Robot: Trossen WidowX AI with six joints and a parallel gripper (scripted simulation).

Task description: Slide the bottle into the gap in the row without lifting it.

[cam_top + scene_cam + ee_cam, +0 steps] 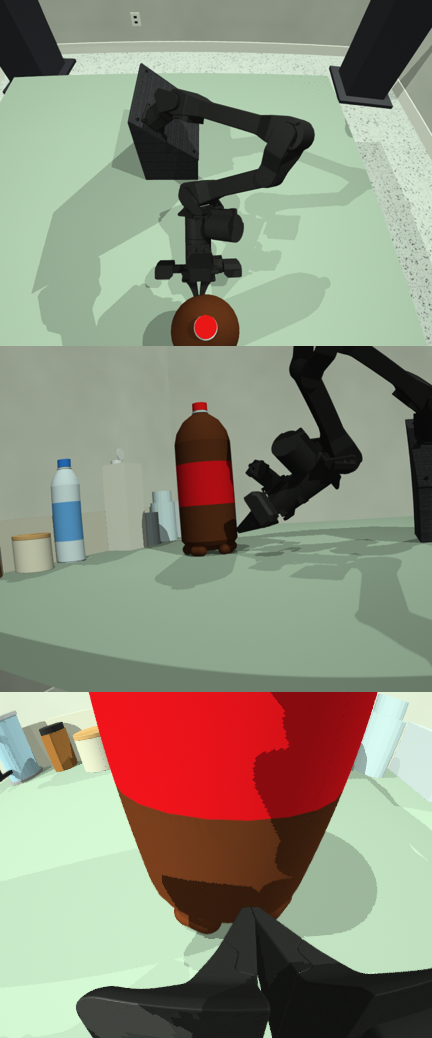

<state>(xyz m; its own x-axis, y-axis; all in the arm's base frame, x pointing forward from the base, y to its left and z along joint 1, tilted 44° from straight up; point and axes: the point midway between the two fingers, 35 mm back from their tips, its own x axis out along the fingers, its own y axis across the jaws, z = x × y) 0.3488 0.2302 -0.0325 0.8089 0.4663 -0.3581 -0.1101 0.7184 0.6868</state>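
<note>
My hand is 9 cm short of the brown cola bottle, 2 cm to the right of it and 9 cm below it. From my hand the other things lie so: cream canister (33 cm ahead, 28 cm to the left, 2 cm below); grey cup (37 cm ahead, 14 cm to the right, 4 cm below); blue-labelled water bottle (35 cm ahead, 16 cm to the left, 5 cm above).
</note>
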